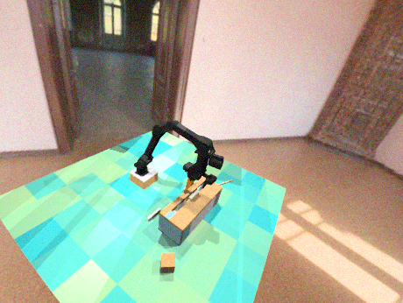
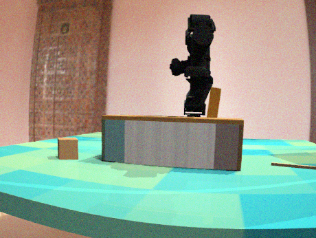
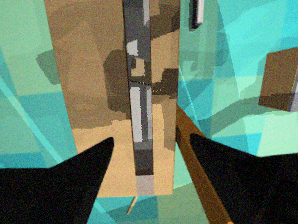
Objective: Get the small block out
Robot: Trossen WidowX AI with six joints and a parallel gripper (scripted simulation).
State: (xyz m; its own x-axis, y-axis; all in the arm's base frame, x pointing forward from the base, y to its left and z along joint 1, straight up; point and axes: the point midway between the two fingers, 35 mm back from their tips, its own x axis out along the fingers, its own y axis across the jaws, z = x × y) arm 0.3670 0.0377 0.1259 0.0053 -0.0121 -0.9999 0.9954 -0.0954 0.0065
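Right now the box is 1 cm behind my gripper tip, 6 cm to the right of it and 10 cm below it. From my gripper tip the other things lie so: thin rod 8 cm ahead, 30 cm to the left, 16 cm below; then tan block 7 cm to the right, 8 cm below; then orange bar 6 cm behind, 4 cm to the left, 5 cm below.
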